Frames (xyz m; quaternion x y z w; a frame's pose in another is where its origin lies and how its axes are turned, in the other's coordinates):
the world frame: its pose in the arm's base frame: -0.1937 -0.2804 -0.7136 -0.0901 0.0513 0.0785 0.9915
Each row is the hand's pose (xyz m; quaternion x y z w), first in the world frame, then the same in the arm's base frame.
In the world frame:
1: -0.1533 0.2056 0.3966 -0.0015 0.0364 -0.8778 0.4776
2: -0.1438 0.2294 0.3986 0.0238 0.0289 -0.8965 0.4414
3: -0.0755 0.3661 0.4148 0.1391 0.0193 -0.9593 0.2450
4: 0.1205 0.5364 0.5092 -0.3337 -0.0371 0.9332 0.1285
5: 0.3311 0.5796 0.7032 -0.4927 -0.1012 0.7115 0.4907
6: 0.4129 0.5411 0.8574 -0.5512 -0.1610 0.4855 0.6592
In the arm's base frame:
1: -0.3435 -0.0291 -0.3428 -0.0924 -0.0186 -0.8361 0.5405
2: -0.3379 -0.0042 -0.3460 -0.0644 -0.0276 -0.8581 0.5087
3: -0.2919 0.1416 -0.3614 0.0651 -0.0438 -0.9408 0.3298
4: -0.1192 0.3534 -0.3208 -0.2916 0.0277 0.9558 0.0260
5: 0.0976 0.4624 -0.1628 -0.4883 -0.0497 0.7784 0.3915
6: 0.1978 0.4658 -0.0148 -0.5684 -0.1253 0.5759 0.5741

